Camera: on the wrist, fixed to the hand. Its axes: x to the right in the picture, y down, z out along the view.
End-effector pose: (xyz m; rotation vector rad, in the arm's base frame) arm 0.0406 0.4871 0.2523 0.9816 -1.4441 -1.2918
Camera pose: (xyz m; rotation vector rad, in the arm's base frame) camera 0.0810 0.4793 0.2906 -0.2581 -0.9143 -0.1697
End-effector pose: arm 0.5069 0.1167 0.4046 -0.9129 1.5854 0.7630
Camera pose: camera 0.4537 0.0996 0.4105 -0.0037 -2.2372 -1.9462
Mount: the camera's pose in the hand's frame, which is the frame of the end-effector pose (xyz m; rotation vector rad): 0.0025 0.0378 -0.0415 -0.5165 0.4930 1.5288
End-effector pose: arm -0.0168 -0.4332 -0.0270 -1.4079 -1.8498 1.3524
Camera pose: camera 0.0330 -0.4132 -0.0436 2.7278 0.4686 -0.6105
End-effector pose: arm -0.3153 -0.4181 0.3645 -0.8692 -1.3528 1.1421
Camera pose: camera -0.2789 -0.3997 0.3258 -2.5802 -0.3630 1.4456
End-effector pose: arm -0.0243 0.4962 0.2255 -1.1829 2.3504 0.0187
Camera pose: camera -0.0719 0.5082 0.2528 -0.6896 -2.6879 -0.8103
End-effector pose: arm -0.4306 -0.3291 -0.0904 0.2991 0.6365 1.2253
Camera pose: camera -0.4843 -0.3193 -0.1036 -0.0224 0.4118 2.9280
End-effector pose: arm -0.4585 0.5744 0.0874 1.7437 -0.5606 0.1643
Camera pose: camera -0.4656 0.6075 0.1322 0.4277 -1.2984 1.3246
